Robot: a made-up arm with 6 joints.
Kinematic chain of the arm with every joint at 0, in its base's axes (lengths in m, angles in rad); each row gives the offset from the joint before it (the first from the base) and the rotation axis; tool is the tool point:
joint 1: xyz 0 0 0.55 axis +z
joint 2: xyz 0 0 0 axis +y
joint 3: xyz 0 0 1.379 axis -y
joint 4: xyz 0 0 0 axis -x
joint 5: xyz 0.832 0 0 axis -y
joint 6: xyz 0 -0.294 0 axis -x
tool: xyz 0 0 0
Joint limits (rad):
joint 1: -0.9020..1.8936
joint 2: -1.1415..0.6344
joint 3: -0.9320..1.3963
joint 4: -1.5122..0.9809
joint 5: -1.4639..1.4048
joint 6: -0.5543..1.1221
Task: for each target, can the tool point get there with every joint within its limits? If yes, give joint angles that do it. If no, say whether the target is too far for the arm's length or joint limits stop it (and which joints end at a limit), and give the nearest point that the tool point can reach.
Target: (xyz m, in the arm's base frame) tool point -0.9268 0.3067 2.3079
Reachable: yes | joints -0.5960 -0.8393 0.4796 0.4363 0.5835 0.5713
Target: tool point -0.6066 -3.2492 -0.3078
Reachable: no: too far | nearest point -0.3824 -2.0485 1.3953 | short by 2.096 m
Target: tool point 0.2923 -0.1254 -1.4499
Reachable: no: joint limits stop it (at a limit: joint 2, joint 4) | nearest point 0.6228 -0.2672 0.7896 | short by 2.268 m
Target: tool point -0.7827 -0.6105 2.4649
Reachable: yes | joints 0.3636 -0.6610 0.9940 0.1098 1.0289 0.0325
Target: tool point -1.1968 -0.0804 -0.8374
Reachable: no: joint limits stop it (at a limit: joint 2, joint 3, joint 4) | nearest point -0.3786 -0.0254 1.0099 | short by 2.021 m
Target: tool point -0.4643 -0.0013 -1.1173
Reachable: no: joint limits stop it (at a limit: joint 1, joint 2, joint 4) | nearest point -0.1772 0.5841 0.8031 | short by 2.028 m
